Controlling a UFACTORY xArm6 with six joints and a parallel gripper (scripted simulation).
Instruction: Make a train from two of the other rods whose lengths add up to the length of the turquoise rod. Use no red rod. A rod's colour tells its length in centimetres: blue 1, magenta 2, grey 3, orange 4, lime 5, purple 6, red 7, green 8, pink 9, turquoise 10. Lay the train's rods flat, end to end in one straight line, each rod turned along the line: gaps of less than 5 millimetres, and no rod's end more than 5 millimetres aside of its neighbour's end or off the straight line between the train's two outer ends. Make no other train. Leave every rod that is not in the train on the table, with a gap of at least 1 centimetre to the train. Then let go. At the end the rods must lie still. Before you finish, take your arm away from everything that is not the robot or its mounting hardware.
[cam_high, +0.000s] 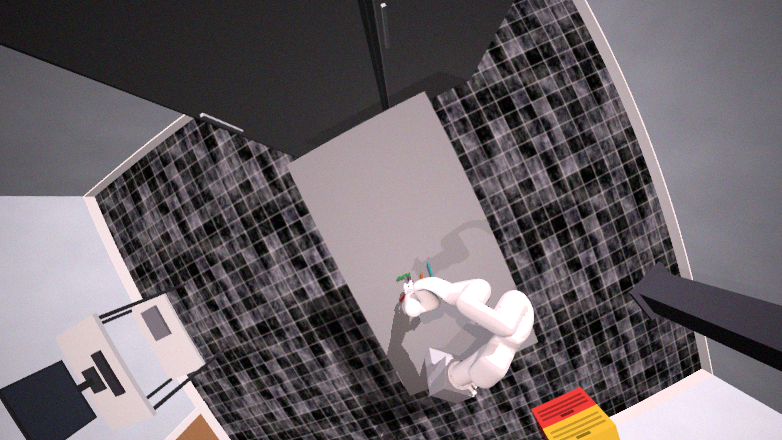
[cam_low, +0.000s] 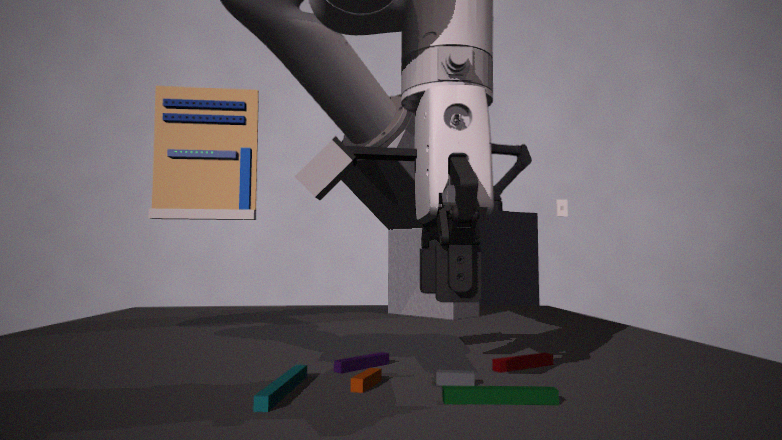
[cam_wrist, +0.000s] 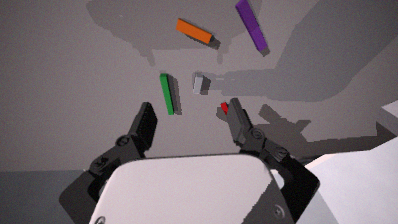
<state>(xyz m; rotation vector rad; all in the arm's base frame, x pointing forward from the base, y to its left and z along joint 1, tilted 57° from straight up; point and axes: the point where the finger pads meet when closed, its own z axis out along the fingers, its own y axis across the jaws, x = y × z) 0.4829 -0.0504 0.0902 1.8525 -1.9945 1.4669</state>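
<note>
Now: the orange rod 7 cm below my hand, 6 cm to the right of it and 3 cm behind it. The rest, counted from my hand: green rod 7 cm below, 5 cm ahead, 1 cm to the left; then grey rod 7 cm below, 1 cm to the left, 1 cm behind; then purple rod 9 cm behind, 7 cm below, 4 cm to the right.
</note>
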